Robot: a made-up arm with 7 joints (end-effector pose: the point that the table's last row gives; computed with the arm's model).
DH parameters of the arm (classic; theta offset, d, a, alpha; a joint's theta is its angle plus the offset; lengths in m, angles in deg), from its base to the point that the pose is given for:
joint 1: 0 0.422 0 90
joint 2: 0 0.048 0 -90
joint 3: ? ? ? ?
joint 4: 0 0.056 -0.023 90
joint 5: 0 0.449 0 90
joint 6: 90 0.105 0.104 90
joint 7: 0 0.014 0 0
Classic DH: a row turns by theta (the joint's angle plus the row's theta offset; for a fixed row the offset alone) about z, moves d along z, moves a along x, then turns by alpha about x.
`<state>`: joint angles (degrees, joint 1 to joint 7).
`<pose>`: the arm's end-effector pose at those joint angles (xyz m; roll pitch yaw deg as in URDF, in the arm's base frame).
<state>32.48 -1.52 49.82 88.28 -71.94 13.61 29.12</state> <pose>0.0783 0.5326 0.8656 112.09 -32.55 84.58</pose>
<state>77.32 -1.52 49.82 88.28 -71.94 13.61 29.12</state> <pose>-0.3200 0.4329 0.8656 112.09 -32.55 129.42</pose>
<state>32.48 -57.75 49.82 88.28 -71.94 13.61 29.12</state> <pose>0.2575 0.6467 0.3758 153.51 7.54 74.62</pose>
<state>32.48 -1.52 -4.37 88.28 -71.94 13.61 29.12</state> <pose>0.5202 0.2630 0.8595 110.61 -31.96 31.20</pose>
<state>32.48 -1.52 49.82 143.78 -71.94 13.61 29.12</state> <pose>0.0507 0.4059 0.3532 114.68 22.88 85.55</pose>
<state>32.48 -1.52 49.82 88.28 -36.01 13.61 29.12</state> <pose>0.1336 0.5256 0.8318 153.33 -27.24 63.79</pose>
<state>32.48 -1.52 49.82 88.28 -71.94 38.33 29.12</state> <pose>0.0365 0.5239 0.8794 109.15 -40.29 109.71</pose>
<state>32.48 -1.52 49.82 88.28 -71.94 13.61 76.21</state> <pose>0.0783 0.5326 0.8656 156.52 -69.79 31.73</pose>
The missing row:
joint 3: 0 0.31 0.018 -90
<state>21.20 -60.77 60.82 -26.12 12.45 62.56 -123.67</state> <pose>0.6753 -0.0875 0.8490 50.38 -29.33 137.41</pose>
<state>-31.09 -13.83 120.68 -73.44 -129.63 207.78 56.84</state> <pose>-0.0659 -0.4286 0.6783 7.97 51.95 146.23</pose>
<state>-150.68 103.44 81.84 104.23 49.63 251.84 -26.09</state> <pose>0.2454 -0.2482 0.3943 88.81 65.78 -178.09</pose>
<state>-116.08 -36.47 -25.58 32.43 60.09 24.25 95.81</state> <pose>-0.5052 -0.5261 0.8355 -128.34 44.31 155.30</pose>
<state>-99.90 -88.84 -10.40 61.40 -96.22 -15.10 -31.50</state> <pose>-0.2179 -0.6680 0.0042 -0.21 63.47 167.18</pose>
